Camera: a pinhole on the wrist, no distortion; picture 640 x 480 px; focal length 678.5 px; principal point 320.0 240.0 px. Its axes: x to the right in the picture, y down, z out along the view. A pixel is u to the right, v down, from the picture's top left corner.
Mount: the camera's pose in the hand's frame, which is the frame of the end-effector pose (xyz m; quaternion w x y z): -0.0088 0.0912 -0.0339 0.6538 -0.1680 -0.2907 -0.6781
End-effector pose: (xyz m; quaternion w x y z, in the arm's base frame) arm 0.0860 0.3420 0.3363 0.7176 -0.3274 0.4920 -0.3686
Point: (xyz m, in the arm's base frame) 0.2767 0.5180 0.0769
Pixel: 49 387
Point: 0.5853 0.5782 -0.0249
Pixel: 210 451
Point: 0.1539 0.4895 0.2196
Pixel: 194 84
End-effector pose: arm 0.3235 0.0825 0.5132 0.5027 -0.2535 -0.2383 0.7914
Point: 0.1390 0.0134 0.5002
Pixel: 480 426
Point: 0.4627 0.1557 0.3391
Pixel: behind the camera
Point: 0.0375 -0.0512 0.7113
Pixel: outside the picture
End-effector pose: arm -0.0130 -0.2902 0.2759 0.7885 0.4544 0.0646 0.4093
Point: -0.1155 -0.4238 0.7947
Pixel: 272 323
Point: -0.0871 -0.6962 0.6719
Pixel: 584 75
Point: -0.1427 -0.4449 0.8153
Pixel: 261 288
